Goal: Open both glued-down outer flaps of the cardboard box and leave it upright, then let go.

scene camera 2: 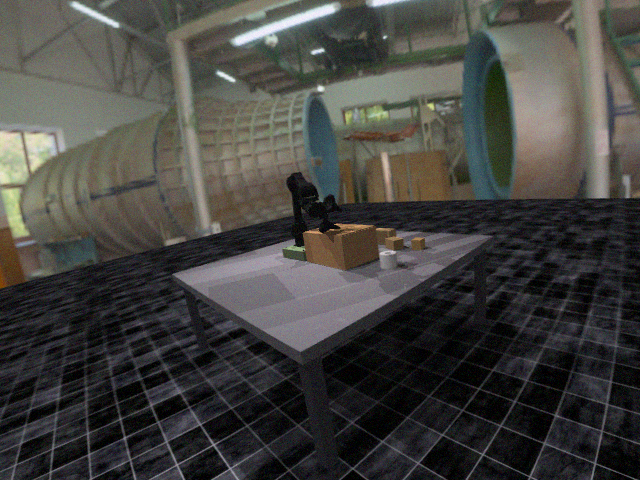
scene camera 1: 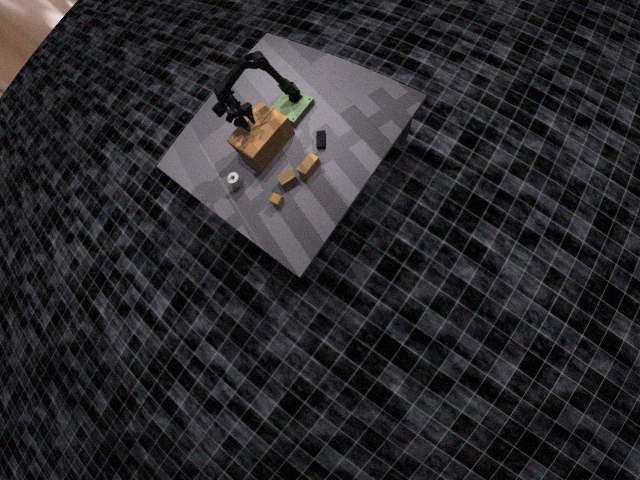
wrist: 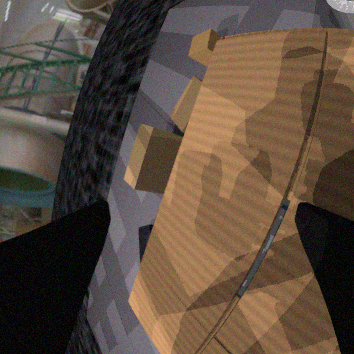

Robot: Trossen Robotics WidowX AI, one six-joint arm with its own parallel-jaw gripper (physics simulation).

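Where they show: gripper, fingertip midpoint: [scene camera 2: 341, 219] [scene camera 1: 252, 127] [wrist: 206, 212]; arm's base, origin of the base link: [scene camera 2: 301, 244] [scene camera 1: 295, 98].
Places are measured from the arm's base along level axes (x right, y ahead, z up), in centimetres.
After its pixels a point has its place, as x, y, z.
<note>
The cardboard box [scene camera 1: 271, 149] @(-11.8, 36.3, 2.2) [scene camera 2: 343, 250] @(10.1, 47.2, 3.7) stands upright on the table. In the wrist view, its two outer flaps lie flat and meet at a long seam, one flap [wrist: 225, 160] @(-6.1, 37.1, 10.4) left of it and the other flap [wrist: 280, 310] @(2.0, 30.7, 10.3) right of it. A thin blue-grey strip [wrist: 263, 249] @(-1.7, 32.6, 8.7) shows along part of the seam. My gripper [scene camera 1: 248, 124] @(-2.1, 34.8, 14.8) [scene camera 2: 328, 227] [wrist: 206, 212] @(-2.1, 34.8, 14.8) is open and empty, low over the box top, with the seam between its spread fingertips. I cannot tell whether a fingertip touches the cardboard. The arm's shadows darken part of the top.
Beside the box on the table [scene camera 1: 361, 93] @(-30.2, -26.3, -5.2) [scene camera 2: 248, 289] @(48.7, 28.3, -5.2) are three cardboard-coloured blocks [scene camera 1: 308, 166] @(-37.0, 33.8, 2.9) [scene camera 1: 286, 178] @(-29.4, 45.2, -0.1) [scene camera 1: 276, 199] @(-32.4, 57.7, -0.2), a black block [scene camera 1: 321, 139] @(-30.6, 14.9, -2.0) [wrist: 144, 240] @(-30.9, 16.4, -1.9) and a white roll [scene camera 1: 233, 184] @(-3.8, 64.9, -0.9) [scene camera 2: 388, 262] @(1.0, 64.2, -2.3). The green base plate [scene camera 1: 302, 109] @(-9.1, 4.7, 0.0) [scene camera 2: 293, 252] @(9.7, 6.2, -1.3) sits by the box.
</note>
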